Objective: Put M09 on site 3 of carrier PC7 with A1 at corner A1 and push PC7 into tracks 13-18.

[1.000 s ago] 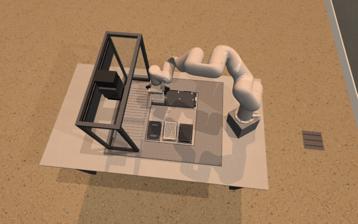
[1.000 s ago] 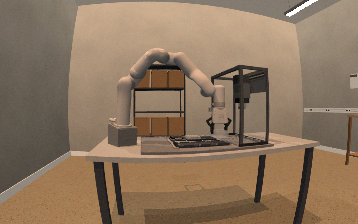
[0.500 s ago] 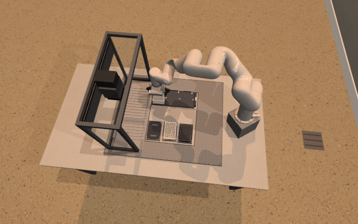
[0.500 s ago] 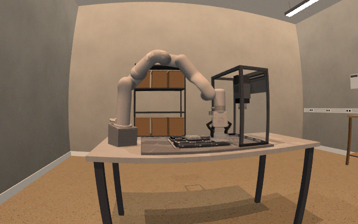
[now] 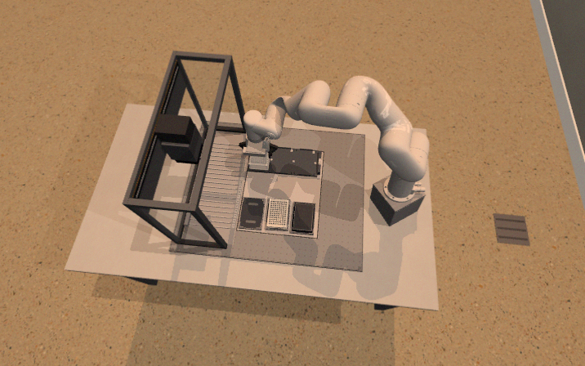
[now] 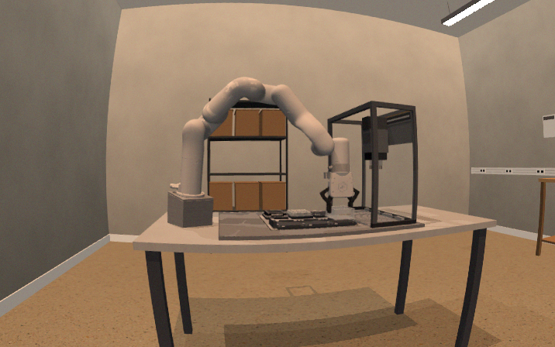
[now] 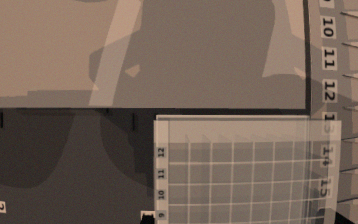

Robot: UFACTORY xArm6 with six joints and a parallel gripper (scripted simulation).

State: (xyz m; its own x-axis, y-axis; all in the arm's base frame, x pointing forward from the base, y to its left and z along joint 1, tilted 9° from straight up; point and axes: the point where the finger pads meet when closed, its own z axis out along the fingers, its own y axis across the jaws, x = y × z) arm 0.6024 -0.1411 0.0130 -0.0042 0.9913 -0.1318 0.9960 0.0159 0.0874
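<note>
My hand is 110 mm past the dark plate carrier PC7 and 40 mm above it. The rest, counted from my hand: white 96-well plate M06: 260 mm to the left, 110 mm behind, 40 mm below; then nest S3: 270 mm to the left, 50 mm below; then deep-well block M09: 10 mm below.
</note>
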